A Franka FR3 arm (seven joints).
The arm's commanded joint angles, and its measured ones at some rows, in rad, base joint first. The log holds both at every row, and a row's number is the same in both.
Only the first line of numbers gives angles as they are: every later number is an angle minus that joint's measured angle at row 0.
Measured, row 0:
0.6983 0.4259 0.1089 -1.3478 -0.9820 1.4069 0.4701
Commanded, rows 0 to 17:
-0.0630 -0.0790 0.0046 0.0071 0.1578 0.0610 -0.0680
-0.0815 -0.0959 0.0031 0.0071 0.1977 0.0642 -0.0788
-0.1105 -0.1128 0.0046 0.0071 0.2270 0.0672 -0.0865
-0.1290 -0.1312 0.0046 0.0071 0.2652 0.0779 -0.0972
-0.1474 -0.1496 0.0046 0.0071 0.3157 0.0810 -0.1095
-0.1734 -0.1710 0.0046 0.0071 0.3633 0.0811 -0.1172
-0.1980 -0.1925 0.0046 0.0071 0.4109 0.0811 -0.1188
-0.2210 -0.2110 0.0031 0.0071 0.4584 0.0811 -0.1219
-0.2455 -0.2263 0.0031 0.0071 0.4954 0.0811 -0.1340
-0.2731 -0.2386 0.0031 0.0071 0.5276 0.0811 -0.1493
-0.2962 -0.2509 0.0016 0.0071 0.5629 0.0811 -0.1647
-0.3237 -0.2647 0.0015 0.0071 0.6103 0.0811 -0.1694
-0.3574 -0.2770 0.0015 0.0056 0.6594 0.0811 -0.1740
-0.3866 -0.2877 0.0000 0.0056 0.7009 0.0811 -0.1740
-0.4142 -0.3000 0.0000 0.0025 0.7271 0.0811 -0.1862
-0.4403 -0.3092 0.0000 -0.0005 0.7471 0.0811 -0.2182
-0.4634 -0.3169 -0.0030 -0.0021 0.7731 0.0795 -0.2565
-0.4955 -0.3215 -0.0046 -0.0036 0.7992 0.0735 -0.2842
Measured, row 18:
-0.4095 -0.2883 -0.0139 0.0215 0.7130 0.0623 -0.1979
